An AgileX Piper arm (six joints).
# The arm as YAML. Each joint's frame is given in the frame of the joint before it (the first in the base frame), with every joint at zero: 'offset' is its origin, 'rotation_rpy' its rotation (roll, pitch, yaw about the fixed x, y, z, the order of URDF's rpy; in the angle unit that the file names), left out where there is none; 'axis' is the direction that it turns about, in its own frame. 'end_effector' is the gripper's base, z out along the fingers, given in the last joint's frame.
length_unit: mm
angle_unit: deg
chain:
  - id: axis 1
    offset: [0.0, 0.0, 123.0]
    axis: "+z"
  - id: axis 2
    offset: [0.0, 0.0, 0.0]
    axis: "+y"
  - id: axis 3
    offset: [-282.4, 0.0, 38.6]
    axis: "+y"
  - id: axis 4
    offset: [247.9, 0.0, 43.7]
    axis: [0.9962, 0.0, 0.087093]
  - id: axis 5
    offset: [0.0, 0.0, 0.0]
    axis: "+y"
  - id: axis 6
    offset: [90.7, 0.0, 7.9]
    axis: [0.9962, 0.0, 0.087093]
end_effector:
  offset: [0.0, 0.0, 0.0]
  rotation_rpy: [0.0, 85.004, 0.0]
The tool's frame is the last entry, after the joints.
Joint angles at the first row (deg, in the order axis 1, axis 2, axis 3, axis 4, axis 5, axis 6):
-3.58 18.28 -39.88 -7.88 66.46 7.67
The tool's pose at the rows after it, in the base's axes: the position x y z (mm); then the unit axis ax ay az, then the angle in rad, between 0 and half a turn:
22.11 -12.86 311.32 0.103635 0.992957 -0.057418 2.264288
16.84 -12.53 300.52 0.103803 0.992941 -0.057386 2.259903
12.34 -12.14 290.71 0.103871 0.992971 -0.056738 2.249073
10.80 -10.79 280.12 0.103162 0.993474 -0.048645 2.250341
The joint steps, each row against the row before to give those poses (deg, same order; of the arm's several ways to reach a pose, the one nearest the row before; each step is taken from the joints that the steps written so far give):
0.01 -2.42 2.46 -0.01 0.00 0.44
-0.01 -2.62 2.37 0.00 0.00 0.00
0.00 -2.55 2.18 0.06 -0.25 0.00
0.00 -1.81 2.29 0.85 -0.41 -0.01

